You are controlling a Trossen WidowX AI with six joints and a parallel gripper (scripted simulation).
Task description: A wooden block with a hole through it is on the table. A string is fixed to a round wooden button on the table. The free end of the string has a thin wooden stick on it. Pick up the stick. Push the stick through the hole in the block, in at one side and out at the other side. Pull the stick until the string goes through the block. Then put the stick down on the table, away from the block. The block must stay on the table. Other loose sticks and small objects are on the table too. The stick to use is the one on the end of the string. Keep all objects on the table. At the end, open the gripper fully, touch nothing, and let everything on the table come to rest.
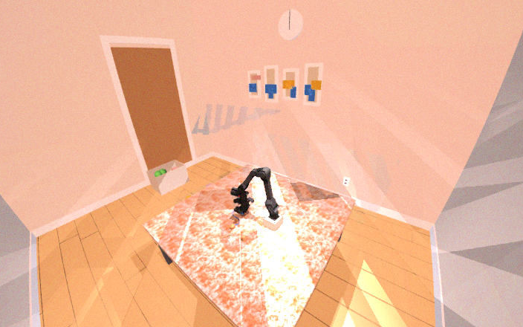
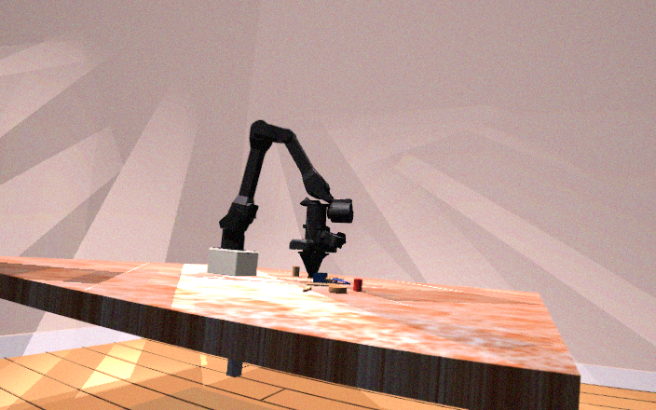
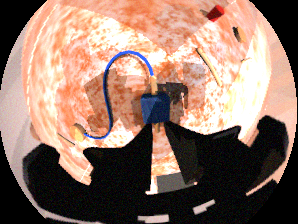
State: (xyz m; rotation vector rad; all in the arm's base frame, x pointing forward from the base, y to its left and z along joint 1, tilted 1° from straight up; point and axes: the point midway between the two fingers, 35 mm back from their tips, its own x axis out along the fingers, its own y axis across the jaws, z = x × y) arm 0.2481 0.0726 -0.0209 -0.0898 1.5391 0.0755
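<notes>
The thin wooden stick lies 4 cm ahead of my gripper tip. From my gripper tip the other things lie so: red cylinder: 20 cm ahead, 11 cm to the right; then round button: 3 cm behind, 16 cm to the left, 1 cm below; then tan block: 19 cm behind, 18 cm to the left.
</notes>
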